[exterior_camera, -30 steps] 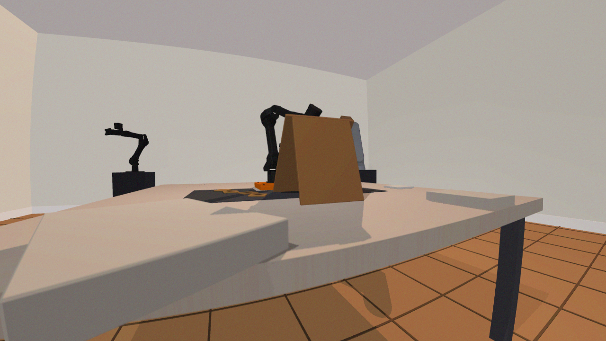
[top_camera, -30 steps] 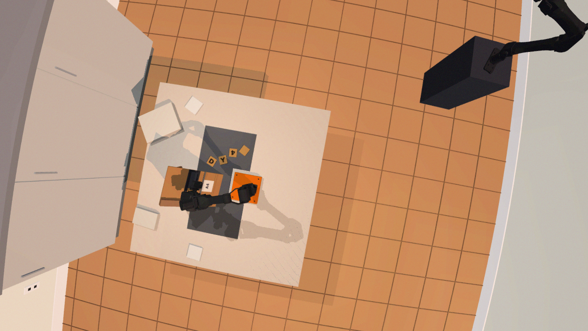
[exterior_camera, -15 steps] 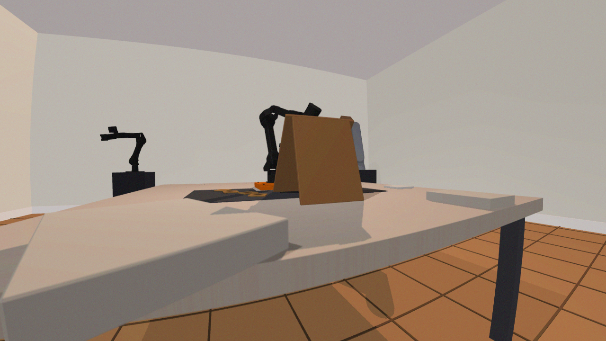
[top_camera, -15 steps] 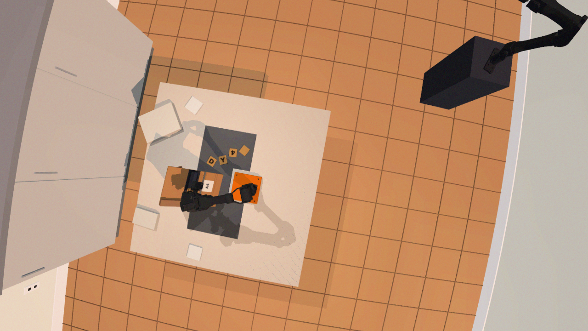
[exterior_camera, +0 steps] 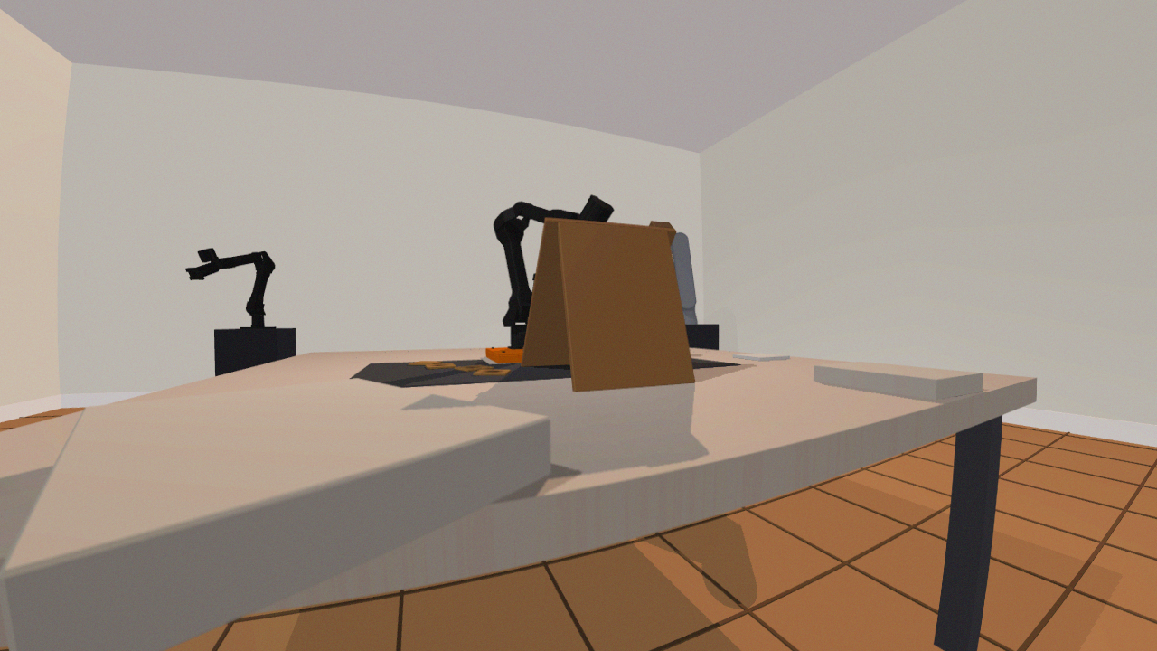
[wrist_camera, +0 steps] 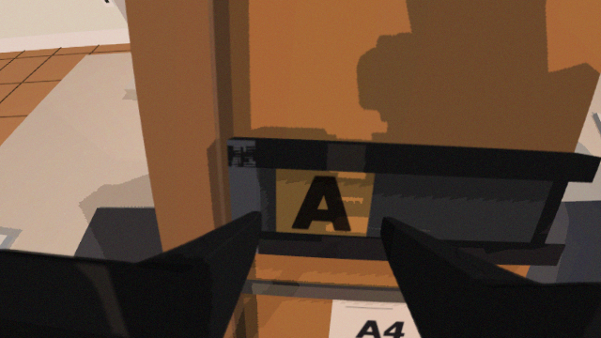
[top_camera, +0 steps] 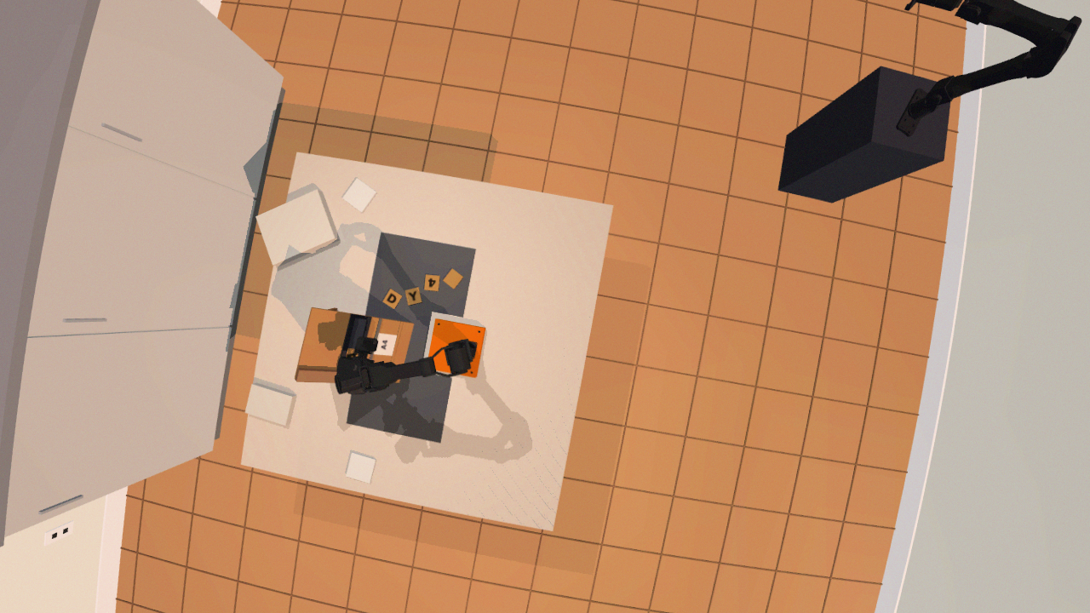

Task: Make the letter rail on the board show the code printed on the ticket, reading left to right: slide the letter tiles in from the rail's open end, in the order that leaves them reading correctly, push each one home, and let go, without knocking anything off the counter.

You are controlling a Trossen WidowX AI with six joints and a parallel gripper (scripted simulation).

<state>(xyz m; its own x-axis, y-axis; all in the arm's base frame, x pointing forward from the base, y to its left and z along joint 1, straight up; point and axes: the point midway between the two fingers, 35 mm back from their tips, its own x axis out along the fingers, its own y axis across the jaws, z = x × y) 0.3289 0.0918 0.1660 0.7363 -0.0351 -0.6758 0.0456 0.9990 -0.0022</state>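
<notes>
My gripper tip is 9 cm above the white ticket, 5 cm to the left of it and 5 cm past it. Also, from my gripper tip: tile marked d 22 cm to the right, 16 cm below, 2 cm behind; then tile marked y 25 cm to the right, 16 cm below, 10 cm behind; then blank tile 34 cm to the right, 24 cm behind, 16 cm below.
</notes>
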